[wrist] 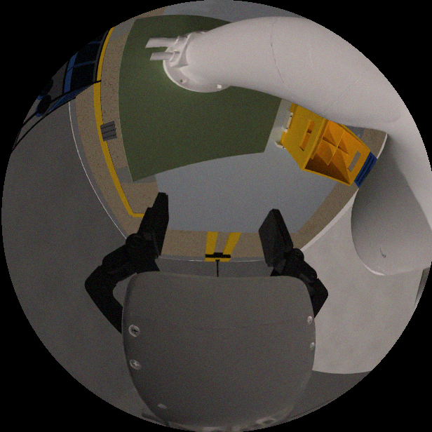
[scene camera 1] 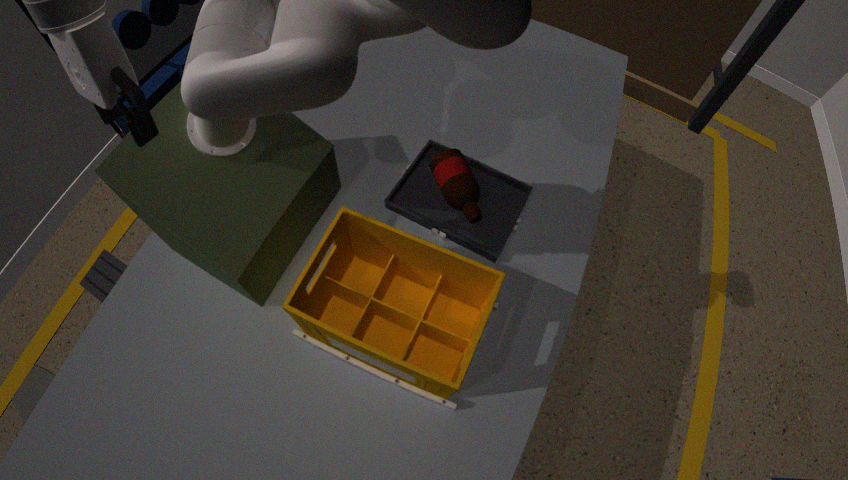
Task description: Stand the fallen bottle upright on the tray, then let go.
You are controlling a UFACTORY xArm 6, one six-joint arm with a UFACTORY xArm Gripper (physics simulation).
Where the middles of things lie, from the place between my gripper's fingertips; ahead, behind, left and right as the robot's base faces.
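Brown bottle (scene camera 1: 456, 181): far ahead of my hand, far below, far to the left. White strip (scene camera 1: 318, 344): my hand far above it, far short of it.
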